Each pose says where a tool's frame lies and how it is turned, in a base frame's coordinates. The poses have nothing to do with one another.
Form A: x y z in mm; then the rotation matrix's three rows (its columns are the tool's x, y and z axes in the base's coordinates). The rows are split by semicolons.
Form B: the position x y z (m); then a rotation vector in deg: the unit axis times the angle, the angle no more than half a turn. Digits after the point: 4 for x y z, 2 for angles.
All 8 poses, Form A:
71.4 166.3 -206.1; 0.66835 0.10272 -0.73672; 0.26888 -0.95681 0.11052; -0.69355 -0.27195 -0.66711
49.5 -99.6 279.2; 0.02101 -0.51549 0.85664; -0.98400 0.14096 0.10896; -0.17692 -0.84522 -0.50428
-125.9 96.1 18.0; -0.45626 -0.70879 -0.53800; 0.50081 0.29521 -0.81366; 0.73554 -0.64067 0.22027
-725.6 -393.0 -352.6; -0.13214 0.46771 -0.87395; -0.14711 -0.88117 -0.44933; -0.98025 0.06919 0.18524
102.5 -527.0 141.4; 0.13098 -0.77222 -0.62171; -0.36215 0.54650 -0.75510; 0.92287 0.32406 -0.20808
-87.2 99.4 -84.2; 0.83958 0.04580 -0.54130; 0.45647 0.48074 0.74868; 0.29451 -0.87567 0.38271
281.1 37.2 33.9; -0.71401 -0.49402 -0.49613; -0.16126 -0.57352 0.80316; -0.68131 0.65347 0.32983
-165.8 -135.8 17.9; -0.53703 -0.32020 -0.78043; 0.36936 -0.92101 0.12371; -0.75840 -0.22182 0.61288
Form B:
0.0714 0.1663 -0.2061 -153.18 -17.29 66.55
0.0495 -0.0996 0.2792 -85.05 92.13 -41.76
-0.1259 0.0961 0.0180 11.57 -85.19 80.91
-0.7256 -0.3930 -0.3526 99.75 20.45 -118.28
0.1025 -0.5270 0.1414 58.98 -84.41 22.41
-0.0872 0.0994 -0.0842 -60.22 -30.99 15.23
0.2811 0.0372 0.0339 -61.53 76.12 136.78
-0.1658 -0.1358 0.0179 -70.44 -4.49 140.58

